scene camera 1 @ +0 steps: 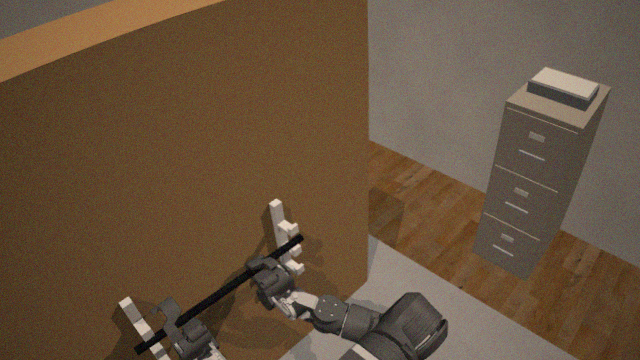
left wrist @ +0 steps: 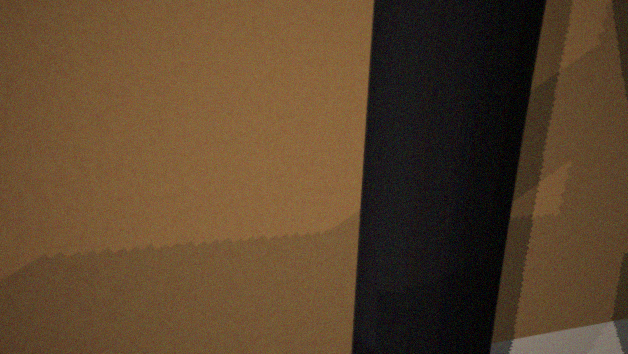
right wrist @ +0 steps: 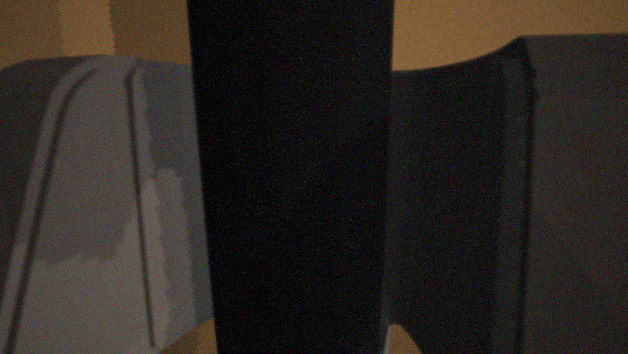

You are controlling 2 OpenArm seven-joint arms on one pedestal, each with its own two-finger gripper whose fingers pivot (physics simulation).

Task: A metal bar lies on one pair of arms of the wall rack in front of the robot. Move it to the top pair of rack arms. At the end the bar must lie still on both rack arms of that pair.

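The black metal bar runs slantwise across both white rails of the wall rack. Its right end lies between the upper and middle arms of the right rail in the picture; whether it rests on an arm cannot be told. My right gripper is shut around the bar near the right rail. The bar passes through the loop of the fingers without being pinched, and it hides where they meet. My left gripper is open at the bar near the left rail. Its fingers do not show in the left wrist view.
The brown wall panel stands behind the rack, with shadows on it. The left rail is cut off by the bottom edge of the scene view. A grey filing cabinet with a box on top stands at the right.
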